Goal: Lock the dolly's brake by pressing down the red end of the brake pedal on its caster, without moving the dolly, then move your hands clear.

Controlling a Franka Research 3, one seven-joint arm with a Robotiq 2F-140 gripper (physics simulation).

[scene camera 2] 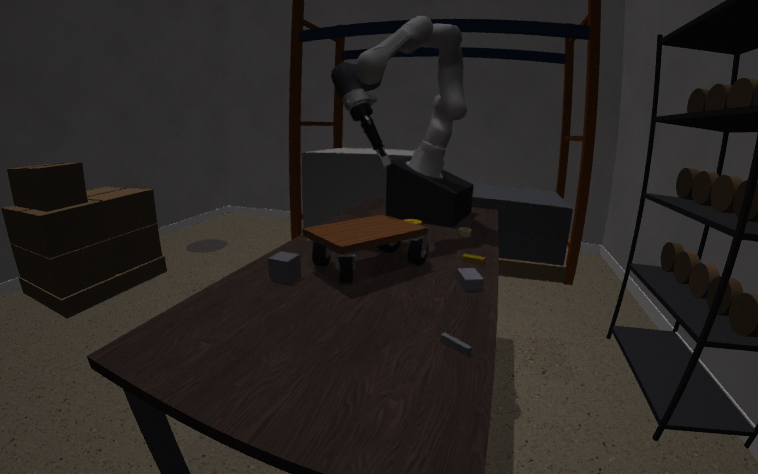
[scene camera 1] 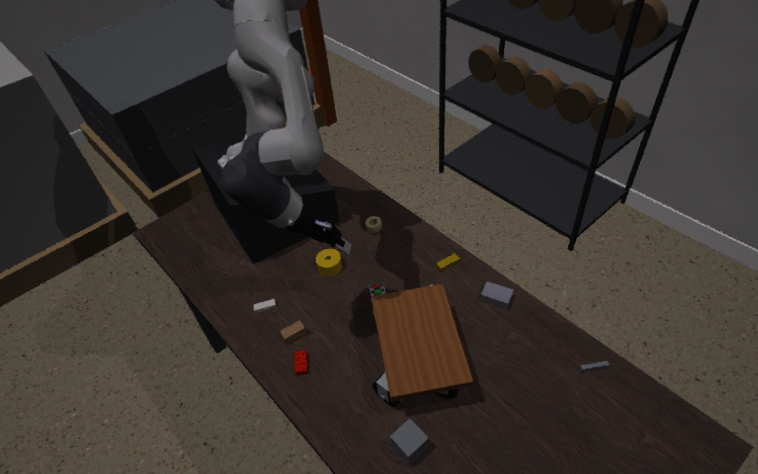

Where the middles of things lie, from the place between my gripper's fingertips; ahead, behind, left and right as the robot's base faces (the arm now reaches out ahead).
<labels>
Right now the dolly (scene camera 1: 422,353) is 210 mm ahead of my hand and 230 mm below it.
</labels>
